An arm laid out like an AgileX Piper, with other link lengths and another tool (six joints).
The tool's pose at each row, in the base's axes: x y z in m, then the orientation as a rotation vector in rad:
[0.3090, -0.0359, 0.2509, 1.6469, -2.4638, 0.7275]
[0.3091, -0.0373, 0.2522, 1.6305, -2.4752, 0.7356]
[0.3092, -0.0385, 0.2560, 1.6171, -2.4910, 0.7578]
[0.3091, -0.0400, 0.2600, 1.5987, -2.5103, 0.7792]
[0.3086, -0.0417, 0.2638, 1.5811, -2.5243, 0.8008]
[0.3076, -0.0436, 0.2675, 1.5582, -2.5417, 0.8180]
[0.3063, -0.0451, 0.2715, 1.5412, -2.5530, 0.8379]
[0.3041, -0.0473, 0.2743, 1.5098, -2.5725, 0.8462]
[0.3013, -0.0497, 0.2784, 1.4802, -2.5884, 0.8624]
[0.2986, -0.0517, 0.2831, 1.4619, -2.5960, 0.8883]
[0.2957, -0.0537, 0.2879, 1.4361, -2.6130, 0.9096]
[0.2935, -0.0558, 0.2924, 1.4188, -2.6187, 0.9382]
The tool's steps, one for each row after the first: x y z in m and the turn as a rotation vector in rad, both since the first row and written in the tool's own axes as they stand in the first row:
[0.0016, -0.0010, -0.0005, 0.0033, 0.0032, 0.0135]
[0.0038, -0.0027, -0.0033, 0.0179, 0.0039, 0.0292]
[0.0064, -0.0044, -0.0062, 0.0316, 0.0047, 0.0488]
[0.0093, -0.0057, -0.0089, 0.0443, 0.0083, 0.0653]
[0.0126, -0.0067, -0.0116, 0.0536, 0.0116, 0.0854]
[0.0157, -0.0073, -0.0147, 0.0649, 0.0160, 0.1000]
[0.0194, -0.0070, -0.0166, 0.0668, 0.0208, 0.1240]
[0.0240, -0.0066, -0.0197, 0.0737, 0.0278, 0.1461]
[0.0283, -0.0064, -0.0235, 0.0880, 0.0353, 0.1600]
[0.0328, -0.0060, -0.0274, 0.1000, 0.0394, 0.1815]
[0.0370, -0.0062, -0.0309, 0.1162, 0.0475, 0.1943]

